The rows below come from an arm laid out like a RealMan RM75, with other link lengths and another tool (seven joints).
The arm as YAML. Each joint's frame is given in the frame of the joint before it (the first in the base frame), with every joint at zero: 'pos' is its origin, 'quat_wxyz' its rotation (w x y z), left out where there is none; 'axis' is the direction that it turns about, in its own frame. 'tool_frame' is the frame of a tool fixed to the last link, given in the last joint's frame.
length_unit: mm
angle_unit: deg
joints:
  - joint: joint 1
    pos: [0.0, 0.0, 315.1]
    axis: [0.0, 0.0, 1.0]
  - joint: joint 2
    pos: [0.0, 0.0, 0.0]
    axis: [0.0, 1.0, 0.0]
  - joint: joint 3
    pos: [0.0, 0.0, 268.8]
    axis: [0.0, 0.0, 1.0]
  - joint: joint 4
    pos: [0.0, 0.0, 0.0]
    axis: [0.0, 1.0, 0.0]
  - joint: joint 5
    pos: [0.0, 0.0, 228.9]
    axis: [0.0, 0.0, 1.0]
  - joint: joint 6
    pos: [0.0, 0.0, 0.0]
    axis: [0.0, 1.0, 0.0]
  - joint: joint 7
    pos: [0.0, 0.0, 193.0]
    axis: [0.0, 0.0, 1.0]
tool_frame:
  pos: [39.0, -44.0, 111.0]
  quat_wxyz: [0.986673, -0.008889, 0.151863, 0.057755]
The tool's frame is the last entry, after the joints.
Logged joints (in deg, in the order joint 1, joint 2, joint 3, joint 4, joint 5, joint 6, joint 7), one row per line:
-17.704 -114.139 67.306 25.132 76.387 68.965 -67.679
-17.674 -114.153 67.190 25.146 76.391 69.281 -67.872
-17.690 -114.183 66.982 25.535 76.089 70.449 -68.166
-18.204 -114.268 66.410 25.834 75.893 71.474 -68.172
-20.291 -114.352 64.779 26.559 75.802 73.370 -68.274
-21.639 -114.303 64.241 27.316 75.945 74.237 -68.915
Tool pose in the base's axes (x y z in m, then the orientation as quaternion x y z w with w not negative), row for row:
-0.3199 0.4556 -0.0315 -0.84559 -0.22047 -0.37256 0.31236
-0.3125 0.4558 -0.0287 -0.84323 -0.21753 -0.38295 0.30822
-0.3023 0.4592 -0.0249 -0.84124 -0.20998 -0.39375 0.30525
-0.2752 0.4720 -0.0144 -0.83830 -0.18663 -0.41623 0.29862
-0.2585 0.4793 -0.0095 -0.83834 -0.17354 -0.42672 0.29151
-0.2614 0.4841 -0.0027 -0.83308 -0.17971 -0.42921 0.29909
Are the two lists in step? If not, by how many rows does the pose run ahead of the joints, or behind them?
The pose runs 1 row ahead of the joints: the pose in row i belongs to the joints in row i + 1.
